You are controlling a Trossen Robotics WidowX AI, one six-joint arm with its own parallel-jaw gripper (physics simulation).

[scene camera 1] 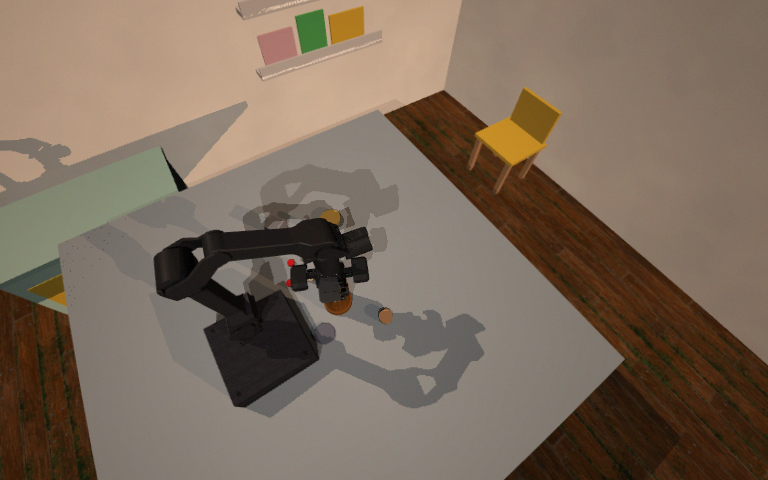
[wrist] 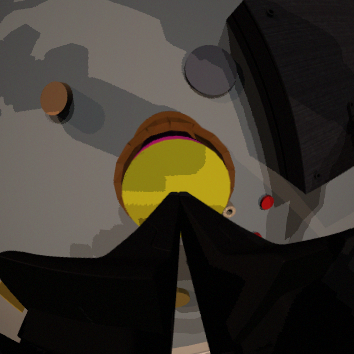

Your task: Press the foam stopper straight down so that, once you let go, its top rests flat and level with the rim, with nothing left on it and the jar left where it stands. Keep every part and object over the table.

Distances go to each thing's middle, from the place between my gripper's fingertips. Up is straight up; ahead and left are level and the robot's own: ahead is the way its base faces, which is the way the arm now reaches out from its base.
Scene:
The brown ribbed jar point(wrist: 170, 151) lies 70 mm below my hand.

